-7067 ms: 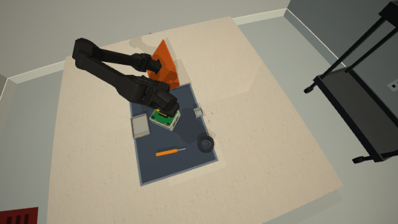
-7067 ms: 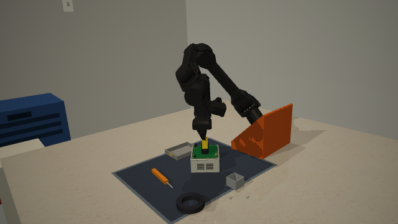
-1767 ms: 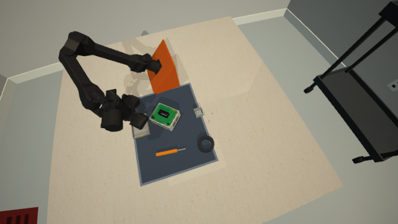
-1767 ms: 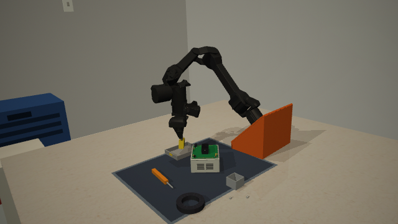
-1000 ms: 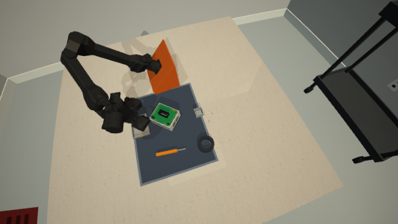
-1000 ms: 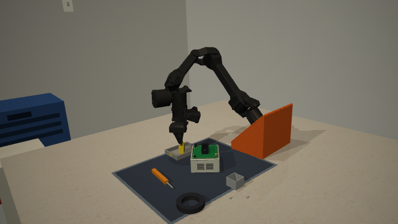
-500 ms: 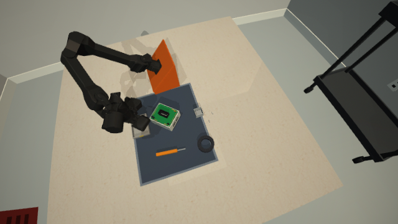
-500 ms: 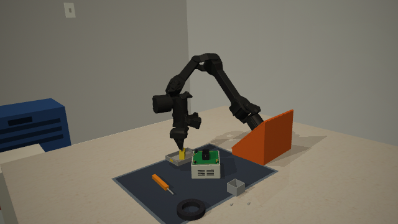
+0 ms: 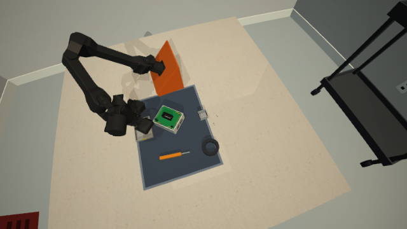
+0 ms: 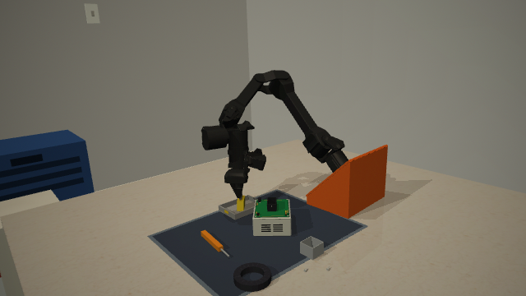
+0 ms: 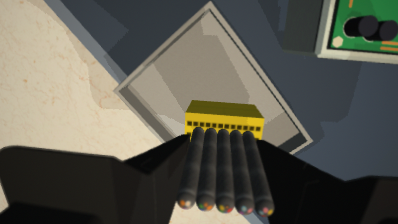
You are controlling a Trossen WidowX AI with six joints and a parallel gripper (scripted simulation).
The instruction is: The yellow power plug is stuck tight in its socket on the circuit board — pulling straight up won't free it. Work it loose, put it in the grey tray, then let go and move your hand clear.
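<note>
My gripper tip is 10 mm above the yellow power plug. The rest, counted from my gripper tip: dark mat 140 mm to the left, 60 mm ahead, 50 mm below.
</note>
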